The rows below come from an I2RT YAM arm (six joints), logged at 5 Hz.
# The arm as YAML. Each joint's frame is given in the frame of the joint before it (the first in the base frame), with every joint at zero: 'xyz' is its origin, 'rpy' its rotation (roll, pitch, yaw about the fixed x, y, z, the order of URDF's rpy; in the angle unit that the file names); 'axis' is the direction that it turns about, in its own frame. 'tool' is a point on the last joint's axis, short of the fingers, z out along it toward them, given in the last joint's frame.
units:
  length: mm
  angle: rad
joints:
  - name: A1
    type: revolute
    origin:
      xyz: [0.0, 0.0, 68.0]
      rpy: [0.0, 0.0, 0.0]
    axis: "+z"
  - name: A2
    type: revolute
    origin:
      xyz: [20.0, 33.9, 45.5]
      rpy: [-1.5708, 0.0, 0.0]
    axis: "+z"
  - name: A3
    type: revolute
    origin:
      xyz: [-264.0, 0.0, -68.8]
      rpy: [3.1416, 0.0, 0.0]
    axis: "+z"
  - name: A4
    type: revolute
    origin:
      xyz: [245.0, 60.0, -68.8]
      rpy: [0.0, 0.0, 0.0]
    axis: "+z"
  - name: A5
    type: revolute
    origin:
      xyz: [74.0, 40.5, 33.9]
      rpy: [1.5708, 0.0, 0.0]
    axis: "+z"
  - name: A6
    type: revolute
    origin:
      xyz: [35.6, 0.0, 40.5]
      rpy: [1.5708, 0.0, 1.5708]
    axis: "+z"
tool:
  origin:
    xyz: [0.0, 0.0, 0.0]
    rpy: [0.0, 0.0, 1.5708]
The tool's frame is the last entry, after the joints.
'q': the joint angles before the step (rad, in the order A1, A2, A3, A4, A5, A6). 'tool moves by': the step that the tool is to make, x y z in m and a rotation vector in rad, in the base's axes. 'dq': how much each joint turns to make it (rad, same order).
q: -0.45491 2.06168 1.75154 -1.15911 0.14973 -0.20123
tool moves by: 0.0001 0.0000 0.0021 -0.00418 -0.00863 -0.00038
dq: 0.00011 -0.00446 0.00124 0.00381 0.00002 0.00050
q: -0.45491 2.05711 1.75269 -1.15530 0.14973 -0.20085
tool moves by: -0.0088 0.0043 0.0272 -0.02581 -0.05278 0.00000
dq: -0.00001 -0.07013 0.00218 -0.01356 -0.00001 -0.00001
